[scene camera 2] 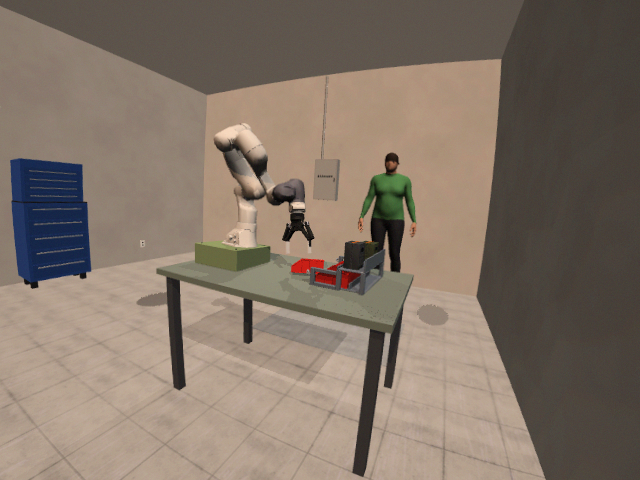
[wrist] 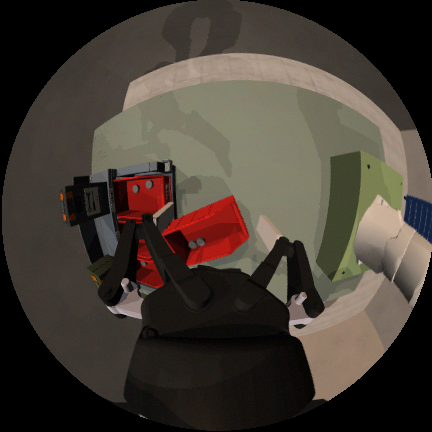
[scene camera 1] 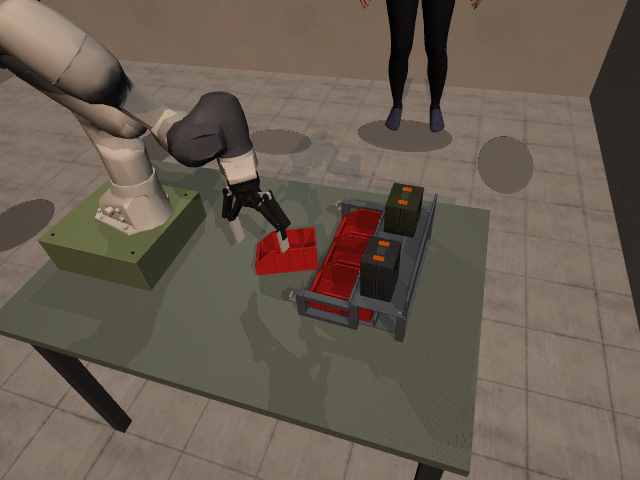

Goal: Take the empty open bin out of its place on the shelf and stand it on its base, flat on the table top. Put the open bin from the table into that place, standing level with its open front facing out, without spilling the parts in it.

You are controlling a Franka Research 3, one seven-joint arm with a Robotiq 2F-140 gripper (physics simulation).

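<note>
A red open bin (scene camera 1: 289, 262) (scene camera 2: 306, 266) (wrist: 212, 227) stands askew on the table in front of the shelf; the wrist view shows two grey parts (wrist: 196, 243) in it. The grey shelf (scene camera 1: 353, 315) (scene camera 2: 338, 280) (wrist: 111, 192) holds three red bins. The near one (scene camera 1: 336, 281) (wrist: 145, 197) holds two grey parts. The middle one (scene camera 1: 343, 252) shows no parts in scene camera 1; a finger largely hides it in the wrist view. The far one (scene camera 1: 361, 222) (wrist: 150, 274) shows a grey part in the wrist view. My gripper (scene camera 1: 261, 241) (scene camera 2: 298, 248) (wrist: 216, 215) is open and empty, pointing down above the loose bin's area.
A black case (scene camera 1: 379, 271) (scene camera 2: 354, 254) (wrist: 87, 202) and a dark green case (scene camera 1: 404, 212) (scene camera 2: 371, 250) (wrist: 102, 267) stand on top of the shelf. The green base block (scene camera 1: 98, 260) (scene camera 2: 232, 256) (wrist: 344, 217) carries the arm. A person (scene camera 1: 417, 51) (scene camera 2: 391, 201) stands behind the table.
</note>
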